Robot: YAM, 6 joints.
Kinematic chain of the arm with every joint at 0, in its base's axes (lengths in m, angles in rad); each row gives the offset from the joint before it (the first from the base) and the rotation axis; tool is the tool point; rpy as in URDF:
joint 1: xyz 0 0 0.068 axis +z
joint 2: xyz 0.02 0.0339 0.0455 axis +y
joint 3: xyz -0.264 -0.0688 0 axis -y
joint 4: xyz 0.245 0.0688 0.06 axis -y
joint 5: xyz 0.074 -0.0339 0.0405 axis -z
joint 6: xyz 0.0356 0 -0.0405 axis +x
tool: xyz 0 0 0 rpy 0 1.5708 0
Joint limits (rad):
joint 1: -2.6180..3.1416
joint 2: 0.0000..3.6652
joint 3: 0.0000..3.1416
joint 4: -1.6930..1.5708
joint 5: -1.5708..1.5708
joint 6: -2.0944..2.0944
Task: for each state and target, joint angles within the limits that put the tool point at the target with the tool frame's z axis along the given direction. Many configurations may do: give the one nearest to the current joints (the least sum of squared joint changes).
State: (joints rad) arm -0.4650 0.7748 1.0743 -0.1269 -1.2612 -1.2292
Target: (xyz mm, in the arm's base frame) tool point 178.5 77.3 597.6 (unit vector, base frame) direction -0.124 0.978 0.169
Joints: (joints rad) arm 0.2283 1.3182 1.7593 0.5931 -1.3729 -1.2292
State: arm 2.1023 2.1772 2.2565 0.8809 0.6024 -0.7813
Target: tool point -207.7 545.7 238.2 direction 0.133 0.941 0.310
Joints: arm 1.9640 2.5556 2.0811 0.8366 0.5047 -0.7813
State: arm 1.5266 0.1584 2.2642 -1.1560 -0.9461 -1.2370
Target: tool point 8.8 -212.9 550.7 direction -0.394 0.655 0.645
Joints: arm 1.6671 0.4886 2.1346 -0.8943 -0.3354 -1.2370
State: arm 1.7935 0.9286 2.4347 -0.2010 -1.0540 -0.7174
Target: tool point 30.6 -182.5 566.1 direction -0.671 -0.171 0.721
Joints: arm 1.8704 0.4015 1.5937 0.3306 -0.7640 -0.7174
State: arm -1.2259 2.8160 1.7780 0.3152 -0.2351 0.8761
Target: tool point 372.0 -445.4 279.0 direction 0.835 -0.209 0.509
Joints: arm -0.9074 2.6022 2.2323 1.0132 -0.5577 0.8761
